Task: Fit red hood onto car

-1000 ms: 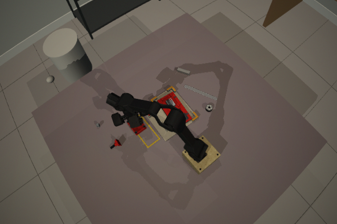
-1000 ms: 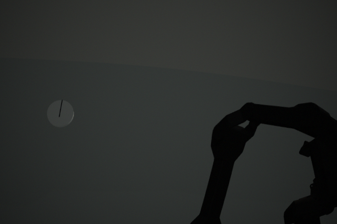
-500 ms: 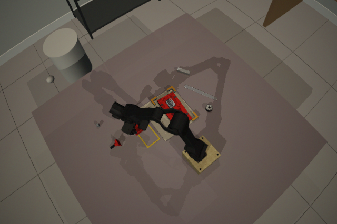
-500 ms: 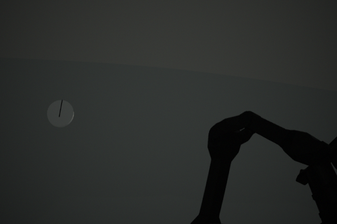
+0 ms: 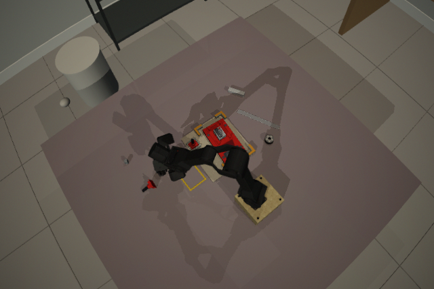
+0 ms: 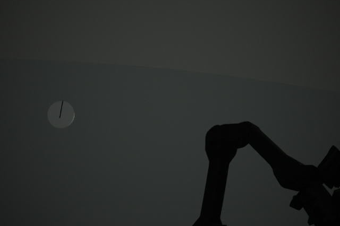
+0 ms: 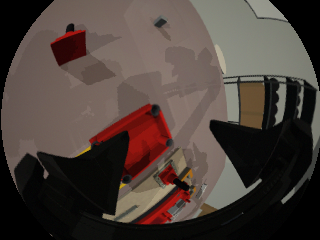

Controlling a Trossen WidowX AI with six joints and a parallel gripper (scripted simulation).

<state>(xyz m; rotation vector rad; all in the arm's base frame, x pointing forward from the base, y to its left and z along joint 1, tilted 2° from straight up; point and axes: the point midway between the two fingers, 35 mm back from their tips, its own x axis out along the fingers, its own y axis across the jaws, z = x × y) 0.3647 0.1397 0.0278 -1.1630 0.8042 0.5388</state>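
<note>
Now: the red hood 3 cm behind my gripper tip, 1 cm to the right of it and 5 cm below it. Also, from my gripper tip: thin grey strip 12 cm behind, 42 cm to the right, 6 cm below; tiny grey piece 12 cm ahead, 16 cm to the left, 4 cm below; grey engine block 6 cm behind, 23 cm to the right, 3 cm below.
</note>
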